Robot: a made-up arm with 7 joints.
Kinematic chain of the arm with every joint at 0, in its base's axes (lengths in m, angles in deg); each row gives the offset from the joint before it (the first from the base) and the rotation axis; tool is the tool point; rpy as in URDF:
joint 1: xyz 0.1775 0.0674 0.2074 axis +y
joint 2: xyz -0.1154 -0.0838 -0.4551 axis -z
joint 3: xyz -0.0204 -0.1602 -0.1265 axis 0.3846 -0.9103 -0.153
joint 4: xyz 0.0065 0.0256 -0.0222 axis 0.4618 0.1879 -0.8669
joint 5: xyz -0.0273 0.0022 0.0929 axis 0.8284 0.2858 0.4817
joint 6: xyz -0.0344 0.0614 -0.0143 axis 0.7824 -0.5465 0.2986
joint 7: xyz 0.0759 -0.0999 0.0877 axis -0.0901 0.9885 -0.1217
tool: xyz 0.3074 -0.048 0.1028 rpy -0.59 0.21 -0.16
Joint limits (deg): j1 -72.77..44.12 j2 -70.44..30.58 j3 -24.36..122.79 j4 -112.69..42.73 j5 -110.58..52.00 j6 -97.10..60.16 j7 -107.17..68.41
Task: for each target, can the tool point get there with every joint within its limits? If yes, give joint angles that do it. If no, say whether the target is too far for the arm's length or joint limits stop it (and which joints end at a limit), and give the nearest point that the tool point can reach.
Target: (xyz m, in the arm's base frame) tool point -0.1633 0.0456 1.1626
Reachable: no: joint limits stop it (at a limit: joint 1, joint 2) | nearest point -0.2946 -0.0579 0.4114 | short by 0.770 m
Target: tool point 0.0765 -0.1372 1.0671
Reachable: no: joint limits stop it (at a limit: joint 1, joint 2) | nearest point -0.1967 -0.1285 0.3879 | short by 0.732 m
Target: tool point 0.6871 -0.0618 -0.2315
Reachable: yes | joints -22.32 -54.11 -10.16 8.54 -8.10 -23.77 46.56
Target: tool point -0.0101 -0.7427 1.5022
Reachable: no: too far | nearest point -0.2738 -0.2965 0.3785 | short by 1.237 m
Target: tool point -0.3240 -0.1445 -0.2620
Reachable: yes | joints 2.44 -48.72 19.79 -52.11 -84.49 0.37 -62.01
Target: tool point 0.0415 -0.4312 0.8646
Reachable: no: joint limits stop it (at a limit: joint 1, joint 2) | nearest point -0.1863 -0.2630 0.3609 | short by 0.578 m
